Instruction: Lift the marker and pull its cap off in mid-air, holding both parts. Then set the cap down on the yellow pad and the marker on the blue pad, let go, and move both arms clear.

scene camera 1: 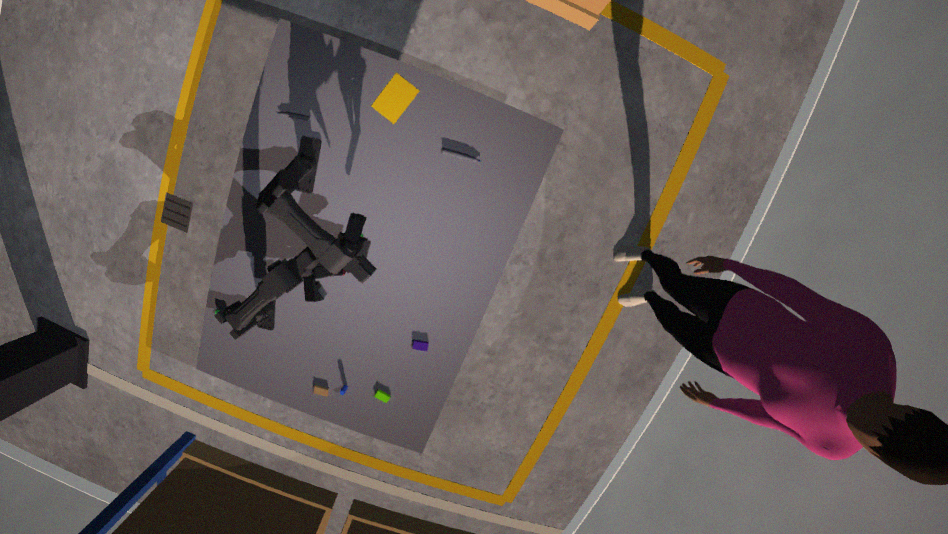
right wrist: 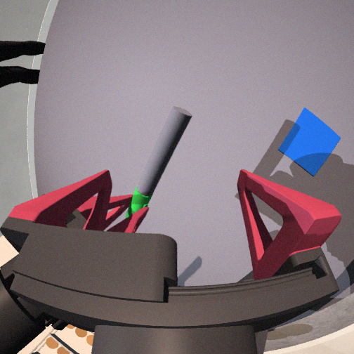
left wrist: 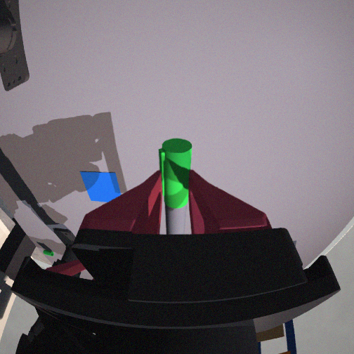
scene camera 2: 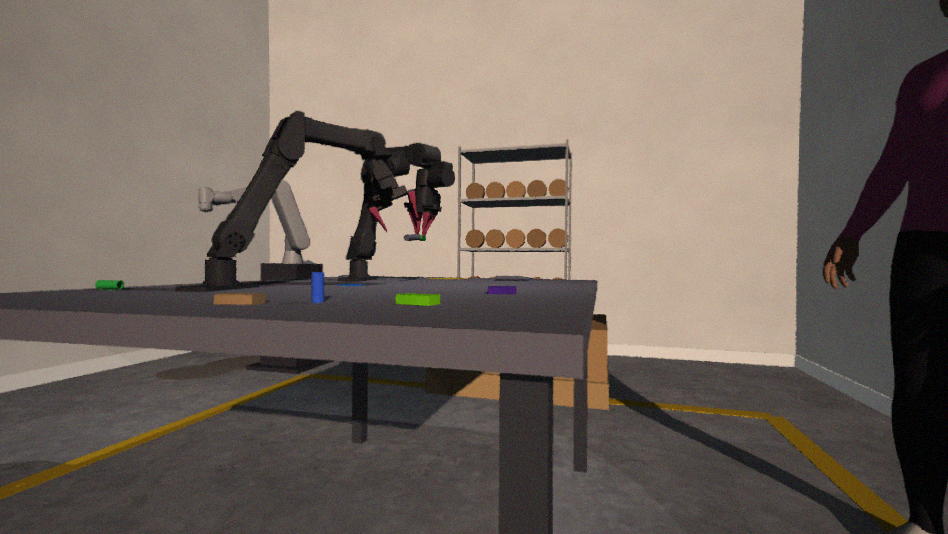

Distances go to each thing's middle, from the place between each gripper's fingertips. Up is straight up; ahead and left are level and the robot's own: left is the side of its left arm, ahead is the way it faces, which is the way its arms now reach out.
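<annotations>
My left hand is 15 cm to the left of the blue pad (right wrist: 309, 142), 14 cm past it and 14 cm above it. As for the yellow pad (scene camera 1: 397, 95), counting from my left hand it is 50 cm to the left, 9 cm behind and 14 cm below.
From my right hand, the blue pad is 7 cm to the right, 12 cm behind and 17 cm below. The yellow pad is 58 cm to the left of my right hand and 7 cm behind it, and it is 17 cm below that hand.
</annotations>
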